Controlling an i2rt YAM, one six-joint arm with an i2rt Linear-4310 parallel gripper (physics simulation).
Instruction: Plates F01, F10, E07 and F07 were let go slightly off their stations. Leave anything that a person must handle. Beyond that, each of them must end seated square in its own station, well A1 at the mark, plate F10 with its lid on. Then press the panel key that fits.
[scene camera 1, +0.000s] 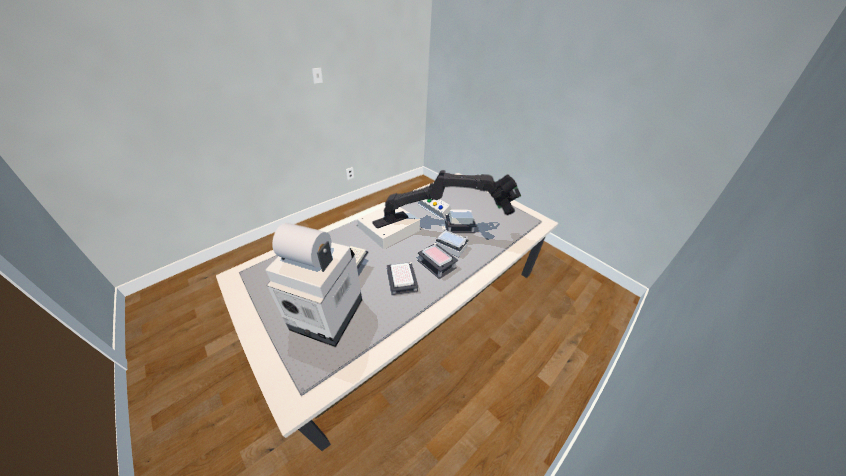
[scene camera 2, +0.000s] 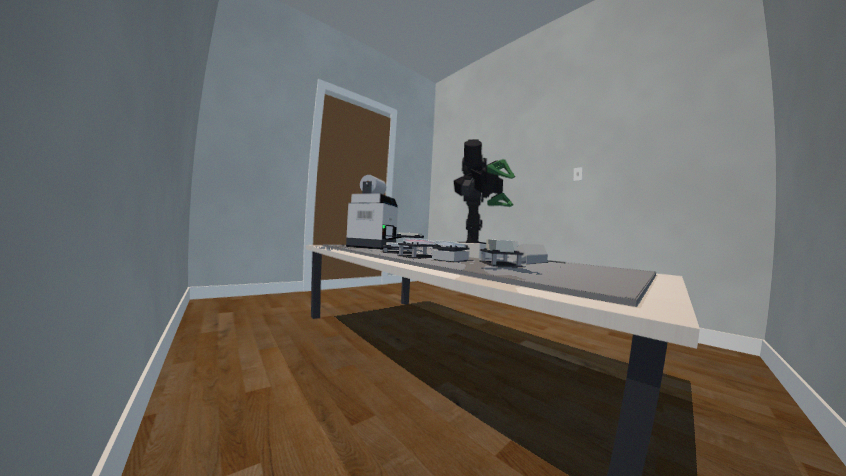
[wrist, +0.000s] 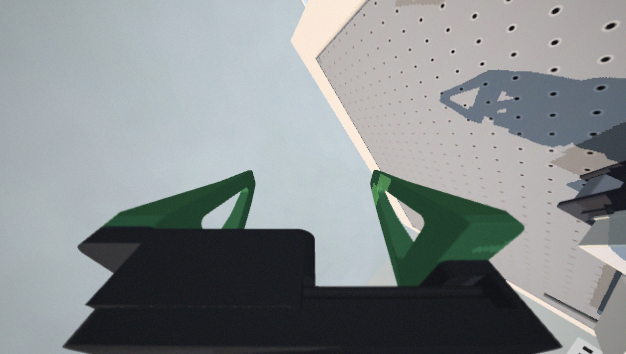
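Note:
My gripper is open and empty, with green fingers, high above the table's far right part. In scene camera 1 a white-topped plate lies on a dark station, a pink plate on another beside it. A pale blue plate is on a light block, and a pale, taller plate is on a dark raised station, also seen in scene camera 2. The plate labels and A1 marks are too small to read. The key panel shows green, yellow and blue keys, partly hidden behind the arm.
A white machine with a roll on top stands at the table's left end, with part of another station behind it. The arm's white base block is near the back edge. A perforated grey mat covers the table.

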